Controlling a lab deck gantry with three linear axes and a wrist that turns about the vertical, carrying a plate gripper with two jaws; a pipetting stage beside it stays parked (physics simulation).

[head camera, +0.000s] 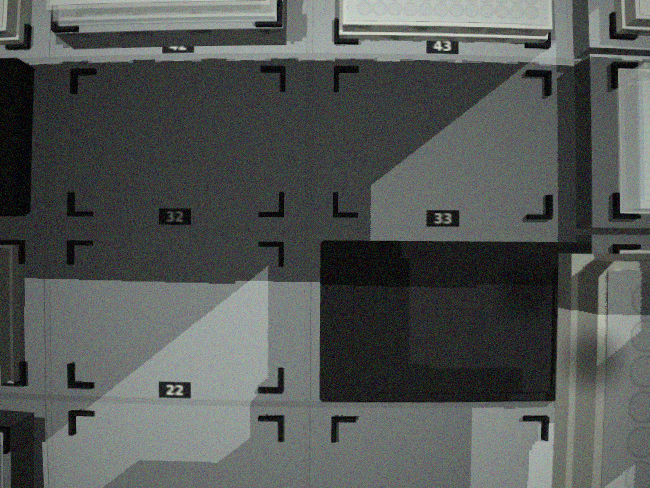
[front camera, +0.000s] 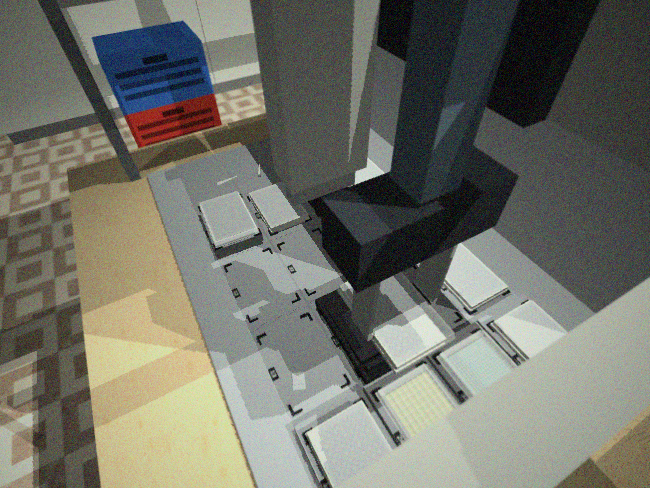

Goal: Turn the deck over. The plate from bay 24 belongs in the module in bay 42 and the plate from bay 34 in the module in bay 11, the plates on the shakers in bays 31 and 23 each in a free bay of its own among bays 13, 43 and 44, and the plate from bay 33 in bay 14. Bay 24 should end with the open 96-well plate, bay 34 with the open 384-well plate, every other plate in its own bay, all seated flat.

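Frame: origin at the robot's base, x back, y right, z up, level; metres.
Where they show: gripper, fingertip midpoint: (front camera: 393,311); robot's base, origin of the base link: (front camera: 201,214).
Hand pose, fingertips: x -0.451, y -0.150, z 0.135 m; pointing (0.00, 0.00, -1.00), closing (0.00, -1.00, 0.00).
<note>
Each offset is from my fingertips to the top centre of the thing. "spot": to the spot under its first point.
My gripper (front camera: 401,317) is shut on a pale plate @(dy +0.000, dx +0.000, dz +0.007 m) (front camera: 414,341) (head camera: 622,414), holding it level above the deck; it looms large at the right of the head view. The black shakers in bay 23 @(dy -0.001, dx +0.055, dz -0.104 m) (head camera: 438,320) (front camera: 343,330) and bay 31 @(spot: dy -0.107, dx +0.313, dz -0.117 m) (head camera: 14,136) are bare. Bays 32, 33 and 22 hold no plate. A plate @(dy -0.214, dx +0.059, dz -0.121 m) (head camera: 446,10) (front camera: 475,281) sits in bay 43. The bay 42 module @(spot: dy -0.167, dx +0.224, dz -0.123 m) (head camera: 168,36) is cut off by the frame. A yellow plate @(dy +0.000, dx -0.105, dz -0.106 m) (front camera: 417,401) and a pale teal plate @(dy -0.107, dx -0.106, dz -0.106 m) (front camera: 478,362) lie side by side. A white plate @(dy +0.107, dx -0.105, dz -0.106 m) (front camera: 349,446) lies nearer the camera.
Two pale plates stand at the far end: one on a raised module @(dy +0.108, dx +0.384, dz -0.102 m) (front camera: 228,215), the other plate @(dy +0.000, dx +0.387, dz -0.121 m) (front camera: 274,205) beside it. Another white plate @(dy -0.214, dx -0.106, dz -0.106 m) (front camera: 530,325) is at the right. A grey column (front camera: 315,94) stands behind. A pale slab (front camera: 588,388) hides the lower right corner.
</note>
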